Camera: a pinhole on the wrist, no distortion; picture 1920 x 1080 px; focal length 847.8 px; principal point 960.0 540.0 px. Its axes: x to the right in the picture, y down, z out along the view. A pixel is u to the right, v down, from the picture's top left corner.
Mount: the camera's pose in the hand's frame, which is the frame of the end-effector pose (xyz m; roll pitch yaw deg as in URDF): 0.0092 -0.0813 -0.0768 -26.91 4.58 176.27
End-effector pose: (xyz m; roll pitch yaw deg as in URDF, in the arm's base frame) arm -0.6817 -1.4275 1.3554 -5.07 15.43 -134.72
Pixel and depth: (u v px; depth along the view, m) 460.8 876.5 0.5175
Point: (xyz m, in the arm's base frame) -1.2676 -1.3288 1.6336
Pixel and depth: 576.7 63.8 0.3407
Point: -0.8644 -1.5497 1.6381
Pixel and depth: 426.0 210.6 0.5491
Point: -1.0683 -1.6602 1.8022
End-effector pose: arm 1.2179 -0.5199 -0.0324 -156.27 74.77 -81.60
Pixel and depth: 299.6 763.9 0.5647
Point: 1.8151 -0.3779 -0.4477
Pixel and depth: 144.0 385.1 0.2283
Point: 1.4239 -0.4620 -0.2530
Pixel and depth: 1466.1 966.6 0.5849
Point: 1.8392 -0.2976 0.3505
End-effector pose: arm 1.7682 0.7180 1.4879 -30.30 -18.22 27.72
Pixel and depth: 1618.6 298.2 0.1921
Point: 1.6138 0.5918 1.5783
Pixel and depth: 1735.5 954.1 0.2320
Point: 1.6190 0.4090 1.5975
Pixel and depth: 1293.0 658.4 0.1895
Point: 1.7107 0.5496 1.6105
